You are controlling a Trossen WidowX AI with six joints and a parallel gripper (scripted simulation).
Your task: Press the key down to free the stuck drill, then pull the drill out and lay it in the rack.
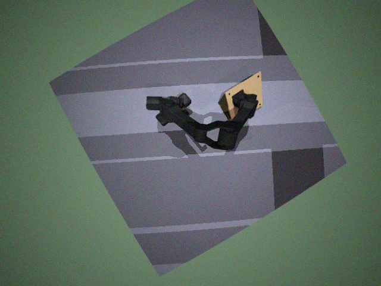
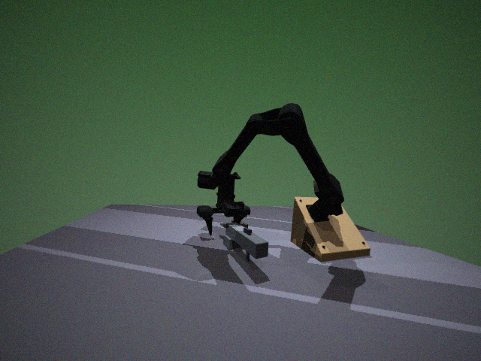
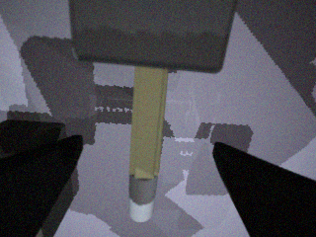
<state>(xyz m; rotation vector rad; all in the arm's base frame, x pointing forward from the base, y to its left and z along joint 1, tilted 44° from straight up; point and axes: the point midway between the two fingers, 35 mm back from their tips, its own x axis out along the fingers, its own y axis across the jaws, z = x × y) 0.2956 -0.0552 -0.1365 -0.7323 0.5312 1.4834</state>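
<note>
The drill is 1 cm behind my gripper tip, 4 cm to the left of it and 4 cm above it. From my gripper tip the other things lie so: dark key (2 cm behind, 16 cm to the left, 4 cm above); grey-olive block (8 cm behind, 4 cm to the right, 1 cm above); dark block (2 cm behind, 14 cm to the left, 3 cm above).
</note>
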